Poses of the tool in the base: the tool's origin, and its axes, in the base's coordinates. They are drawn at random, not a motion.
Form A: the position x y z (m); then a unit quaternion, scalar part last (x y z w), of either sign.
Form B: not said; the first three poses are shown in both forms.
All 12 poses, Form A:
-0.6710 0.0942 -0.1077 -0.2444 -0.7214 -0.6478 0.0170
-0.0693 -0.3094 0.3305 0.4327 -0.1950 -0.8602 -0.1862
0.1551 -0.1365 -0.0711 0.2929 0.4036 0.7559 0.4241
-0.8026 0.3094 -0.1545 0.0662 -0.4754 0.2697 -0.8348
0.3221 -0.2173 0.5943 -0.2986 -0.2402 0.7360 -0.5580
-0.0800 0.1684 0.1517 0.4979 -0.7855 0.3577 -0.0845
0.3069 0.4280 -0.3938 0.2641 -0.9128 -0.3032 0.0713
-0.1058 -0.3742 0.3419 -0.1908 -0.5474 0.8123 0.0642
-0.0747 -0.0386 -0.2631 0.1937 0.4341 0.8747 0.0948
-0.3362 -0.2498 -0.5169 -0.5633 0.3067 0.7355 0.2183
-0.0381 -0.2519 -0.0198 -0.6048 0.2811 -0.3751 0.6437
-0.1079 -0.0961 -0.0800 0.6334 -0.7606 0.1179 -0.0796
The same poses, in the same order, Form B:
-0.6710 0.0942 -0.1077 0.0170 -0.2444 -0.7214 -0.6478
-0.0693 -0.3094 0.3305 0.1862 -0.4327 0.1950 0.8602
0.1551 -0.1365 -0.0711 0.4241 0.2929 0.4036 0.7559
-0.8026 0.3094 -0.1545 0.8348 -0.0662 0.4754 -0.2697
0.3221 -0.2173 0.5943 0.5580 0.2986 0.2402 -0.7360
-0.0800 0.1684 0.1517 0.0845 -0.4979 0.7855 -0.3577
0.3069 0.4280 -0.3938 0.0713 0.2641 -0.9128 -0.3032
-0.1058 -0.3742 0.3419 0.0642 -0.1908 -0.5474 0.8123
-0.0747 -0.0386 -0.2631 0.0948 0.1937 0.4341 0.8747
-0.3362 -0.2498 -0.5169 0.2183 -0.5633 0.3067 0.7355
-0.0381 -0.2519 -0.0198 0.6437 -0.6048 0.2811 -0.3751
-0.1079 -0.0961 -0.0800 0.0796 -0.6334 0.7606 -0.1179

